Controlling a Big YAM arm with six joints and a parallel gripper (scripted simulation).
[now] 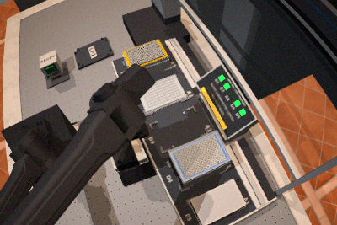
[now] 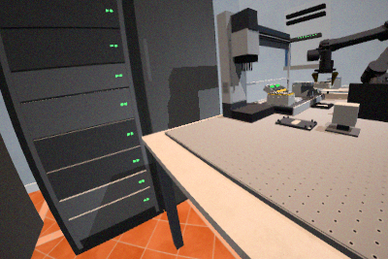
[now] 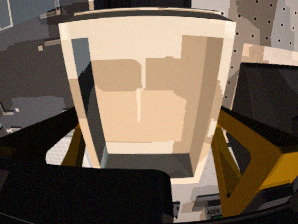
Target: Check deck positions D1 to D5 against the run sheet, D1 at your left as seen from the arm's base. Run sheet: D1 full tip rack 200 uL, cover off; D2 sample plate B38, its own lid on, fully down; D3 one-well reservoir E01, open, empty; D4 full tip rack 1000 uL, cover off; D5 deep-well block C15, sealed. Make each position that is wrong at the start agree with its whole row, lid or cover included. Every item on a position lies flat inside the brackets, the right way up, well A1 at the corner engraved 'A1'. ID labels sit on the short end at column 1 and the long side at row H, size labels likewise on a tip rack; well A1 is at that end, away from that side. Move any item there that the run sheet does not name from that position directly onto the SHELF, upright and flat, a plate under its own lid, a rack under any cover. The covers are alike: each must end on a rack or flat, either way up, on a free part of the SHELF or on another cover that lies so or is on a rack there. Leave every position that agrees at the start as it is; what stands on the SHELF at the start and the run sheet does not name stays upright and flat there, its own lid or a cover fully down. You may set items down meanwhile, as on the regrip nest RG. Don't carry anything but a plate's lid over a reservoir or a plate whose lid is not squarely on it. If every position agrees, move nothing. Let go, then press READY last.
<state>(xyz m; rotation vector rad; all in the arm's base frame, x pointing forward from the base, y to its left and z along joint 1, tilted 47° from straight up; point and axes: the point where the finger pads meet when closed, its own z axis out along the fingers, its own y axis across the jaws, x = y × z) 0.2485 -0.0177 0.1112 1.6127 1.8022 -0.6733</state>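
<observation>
Right now the black regrip nest is 14 cm below my hand. Round my hand: one-well reservoir (1 cm below); sealed block (18 cm ahead, 22 cm to the right, 8 cm below); blue-framed tip rack (17 cm ahead, 9 cm to the right, 3 cm below).
</observation>
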